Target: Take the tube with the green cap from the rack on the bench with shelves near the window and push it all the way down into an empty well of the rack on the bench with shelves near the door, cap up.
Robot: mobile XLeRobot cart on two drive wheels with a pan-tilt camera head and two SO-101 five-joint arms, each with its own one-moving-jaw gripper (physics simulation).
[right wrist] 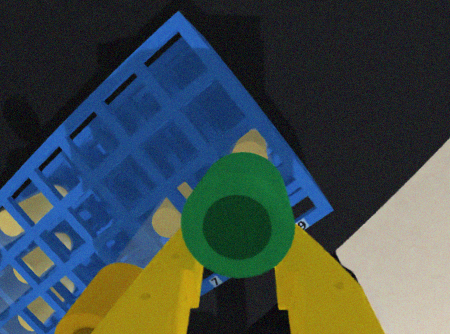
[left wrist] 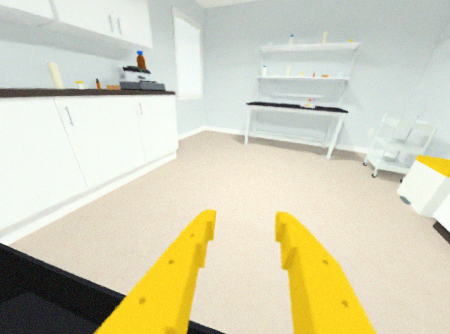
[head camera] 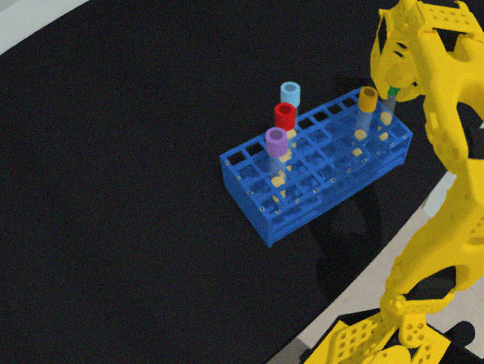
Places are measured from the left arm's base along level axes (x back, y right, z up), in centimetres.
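Pixels of known places: left hand, its tool point: (left wrist: 214, 221); right hand, its tool point: (right wrist: 213, 234) (head camera: 386, 95); right arm's base, origin of its link: (head camera: 391, 351).
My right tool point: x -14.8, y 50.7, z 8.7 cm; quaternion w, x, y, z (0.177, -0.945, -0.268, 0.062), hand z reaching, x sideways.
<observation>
Ahead of a thing's pixels: the offset from my right tool point to its top centre. Level surfaces: height alone.
The tube with the green cap {dx +0.2, dy +1.2, dz +1.9 cm} (head camera: 393, 91) (right wrist: 238, 215) stands upright in the blue rack (head camera: 246, 212) (right wrist: 300, 167), near the rack's right end in the head view. My right gripper (head camera: 398, 95) (right wrist: 239, 237) is shut on the green cap, one jaw pressing on each side of it. In the head view the gripper covers part of the cap, and the clear tube shows below it. The tube's pale lower part shows past the cap in the right wrist view. My left gripper (left wrist: 245, 214) is open over the floor, with nothing between its jaws.
In the rack stand tubes with orange {dx -1.0, dy -2.9, dz +1.9 cm} (head camera: 368, 99) (right wrist: 107, 295), red {dx -6.0, dy -10.3, dz +1.9 cm} (head camera: 285, 117), light blue {dx -7.3, dy -7.6, dz +1.9 cm} (head camera: 290, 95) and purple {dx -4.7, dy -13.2, dz +1.9 cm} (head camera: 276, 142) caps. The black bench top {dz -10.0 cm} (head camera: 125, 225) carries the rack. A distant shelved bench {dz -10.6 cm} (left wrist: 285, 106) and a cart (left wrist: 395, 145) show in the left wrist view.
</observation>
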